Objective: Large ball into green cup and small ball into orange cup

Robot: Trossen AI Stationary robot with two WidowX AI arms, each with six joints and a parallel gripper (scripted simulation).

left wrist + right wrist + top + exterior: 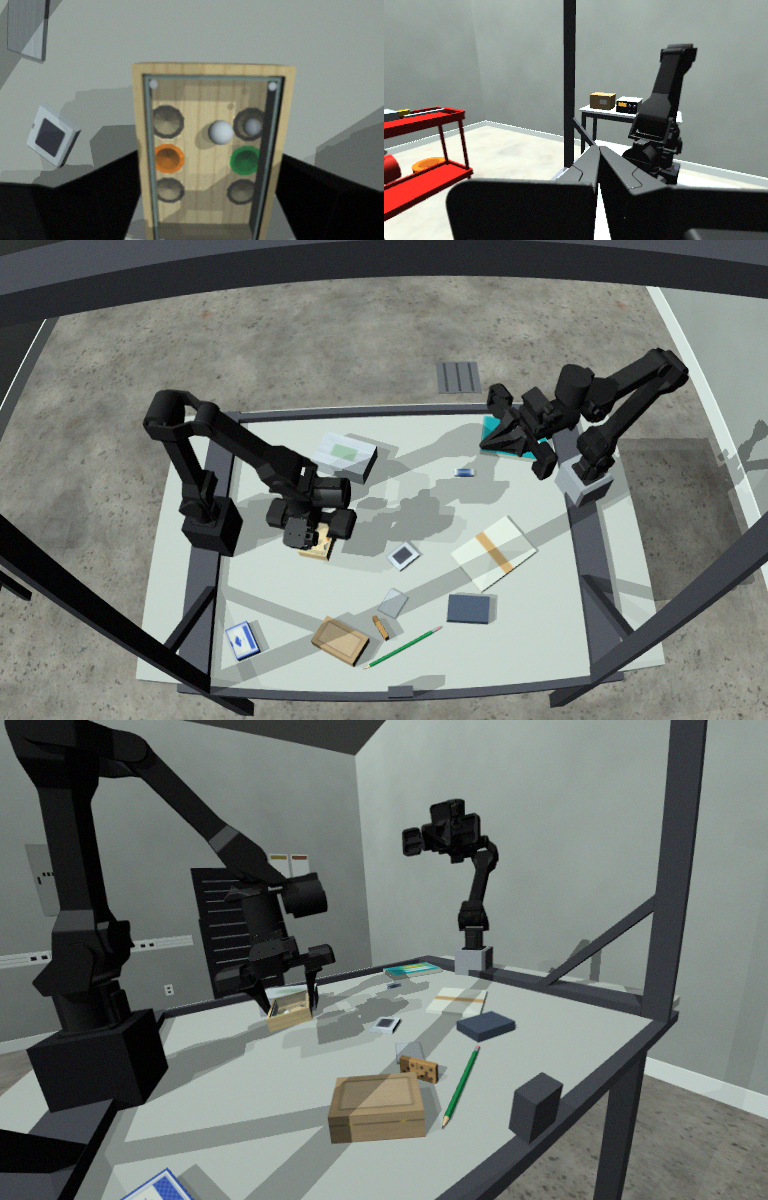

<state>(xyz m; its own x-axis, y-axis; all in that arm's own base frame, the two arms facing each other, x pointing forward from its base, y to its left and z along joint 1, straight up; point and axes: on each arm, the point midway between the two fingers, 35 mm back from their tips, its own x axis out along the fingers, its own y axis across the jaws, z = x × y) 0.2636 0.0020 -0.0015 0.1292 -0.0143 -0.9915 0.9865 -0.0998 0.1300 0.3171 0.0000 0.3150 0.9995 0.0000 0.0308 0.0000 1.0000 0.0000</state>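
The covered wooden puzzle lies 30 mm below my left hand. Round my left hand: dark blue block 190 mm behind, 300 mm to the right, 100 mm below; then grey square tile 40 mm behind, 180 mm to the right, 110 mm below; then white box 240 mm ahead, 70 mm to the right, 90 mm below.
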